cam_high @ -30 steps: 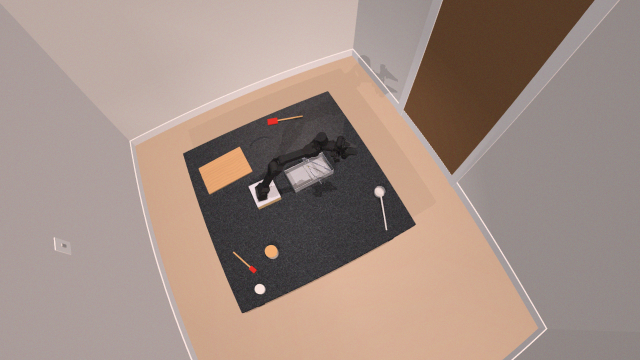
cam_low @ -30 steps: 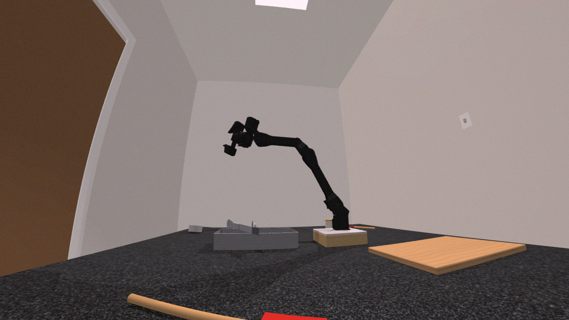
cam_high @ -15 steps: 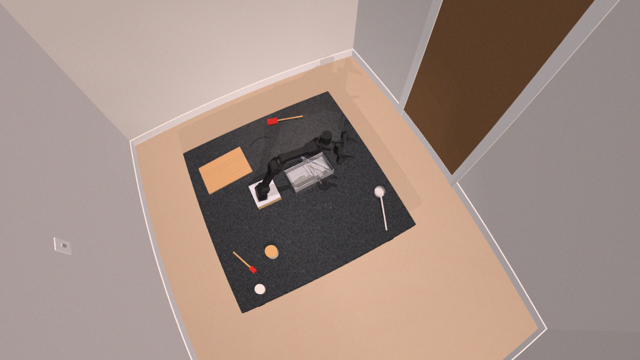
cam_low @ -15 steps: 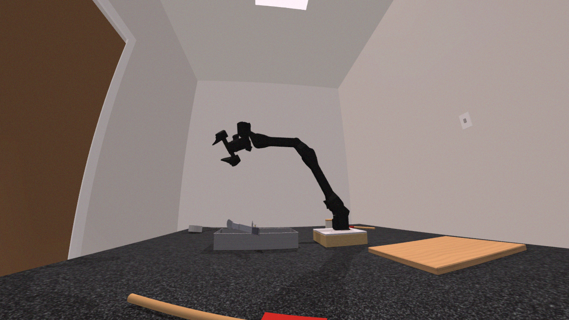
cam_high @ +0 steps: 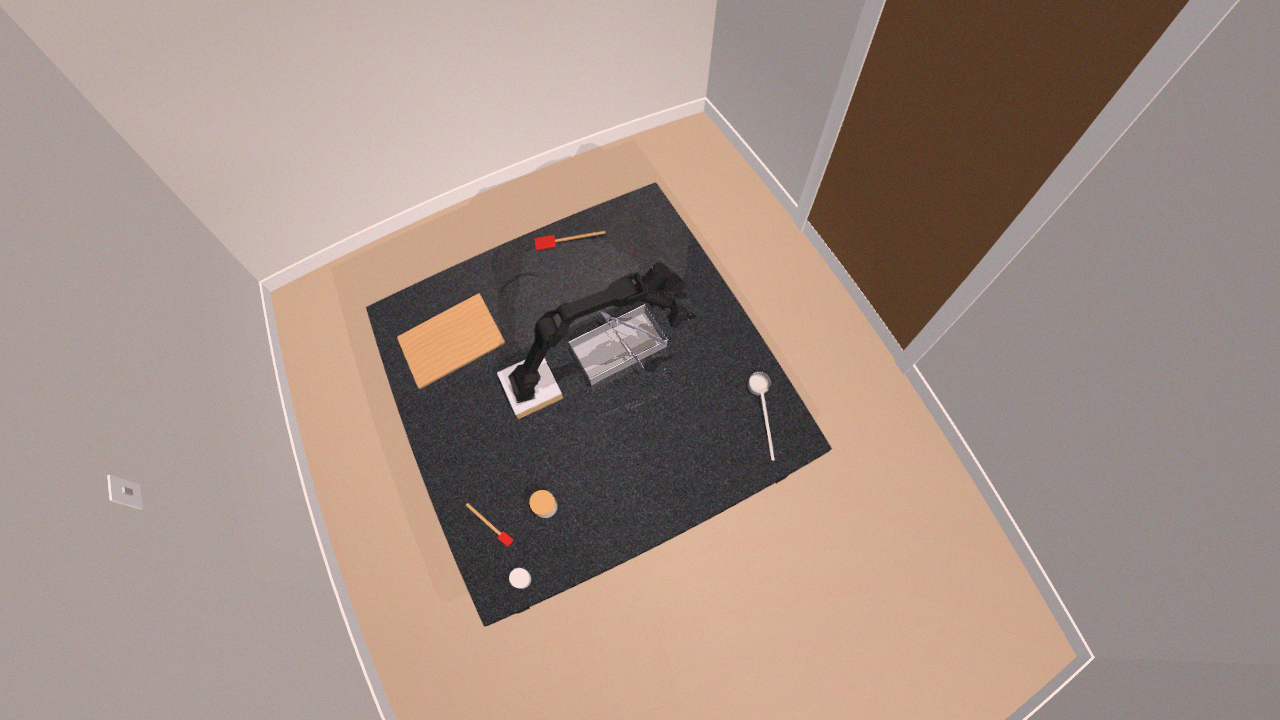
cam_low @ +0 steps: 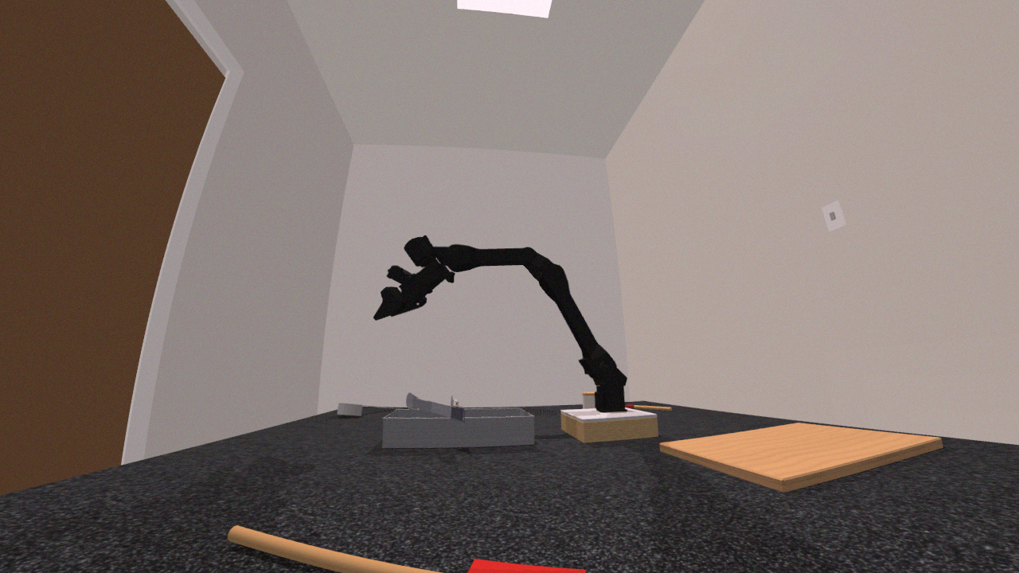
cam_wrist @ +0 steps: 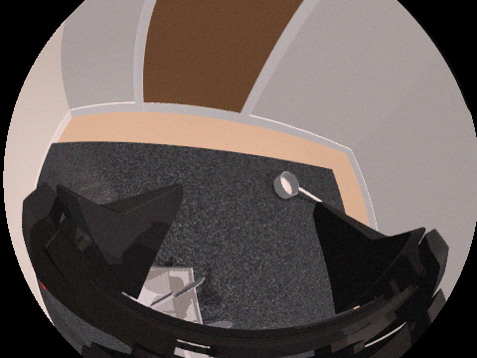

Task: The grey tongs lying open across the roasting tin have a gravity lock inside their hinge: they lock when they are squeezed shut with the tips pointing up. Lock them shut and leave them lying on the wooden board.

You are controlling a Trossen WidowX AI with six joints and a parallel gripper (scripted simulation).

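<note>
Right now the grey roasting tin is 26 cm below my gripper tip, 23 cm behind it and 6 cm to the left of it. From my gripper tip the other things lie so: white disc 74 cm behind, 64 cm to the right, 27 cm below; red spatula 57 cm to the left, 32 cm behind, 28 cm below; wooden board 82 cm behind, 28 cm below, 26 cm to the left.
</note>
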